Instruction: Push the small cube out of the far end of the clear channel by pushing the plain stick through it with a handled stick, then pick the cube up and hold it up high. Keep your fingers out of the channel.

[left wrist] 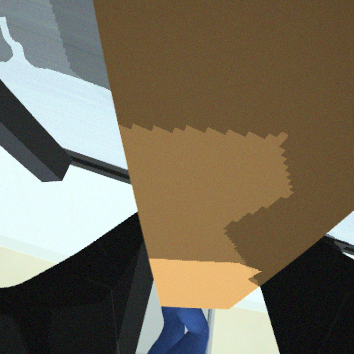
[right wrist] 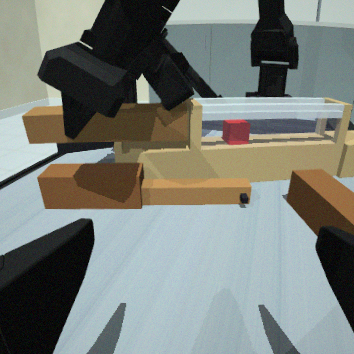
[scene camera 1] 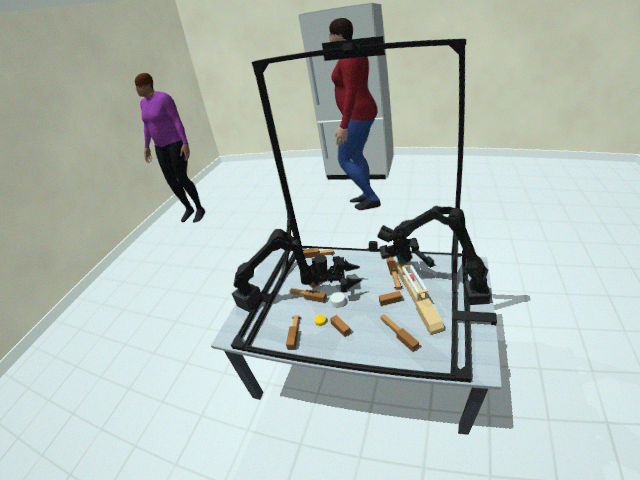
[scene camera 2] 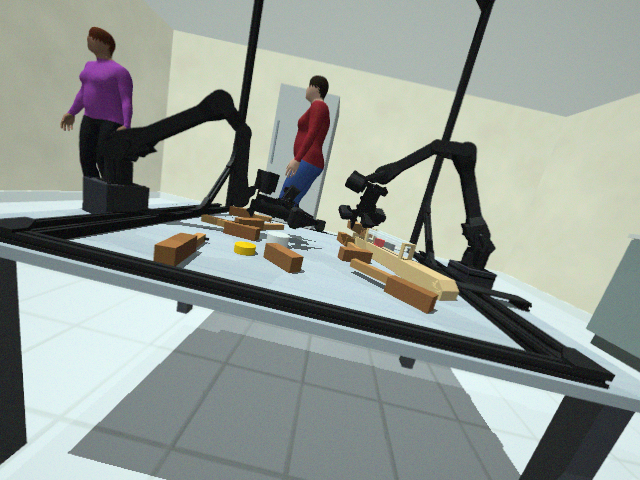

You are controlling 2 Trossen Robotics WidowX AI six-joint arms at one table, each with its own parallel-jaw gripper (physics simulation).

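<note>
The small red cube (scene camera 1: 412, 277) (scene camera 2: 378, 242) (right wrist: 236, 131) sits inside the clear-topped channel on its pale wooden base (scene camera 1: 429, 312) (scene camera 2: 429, 276) (right wrist: 250, 162), nearer the left post in the right wrist view. My left gripper (scene camera 1: 402, 255) (scene camera 2: 364, 219) (right wrist: 74, 130) is shut on a brown stick (left wrist: 200, 175) (right wrist: 150, 120), level at the channel's left mouth; its end meets or passes behind the post. Whether this stick is plain or handled, I cannot tell. My right gripper (scene camera 1: 359, 273) (right wrist: 207, 234) is open and empty, low over the table. No separate plain stick shows in the channel.
A handled stick (scene camera 1: 391, 266) (right wrist: 90, 185) lies beside the channel; another (scene camera 1: 404, 335) (scene camera 2: 410, 294) lies nearer the front. Brown blocks (scene camera 1: 390, 298) (scene camera 1: 340, 325), a white disc (scene camera 1: 337, 299) (scene camera 2: 277, 238), a yellow disc (scene camera 1: 320, 319) (scene camera 2: 245, 248) and more handled sticks (scene camera 1: 292, 335) (scene camera 1: 312, 295) are spread about.
</note>
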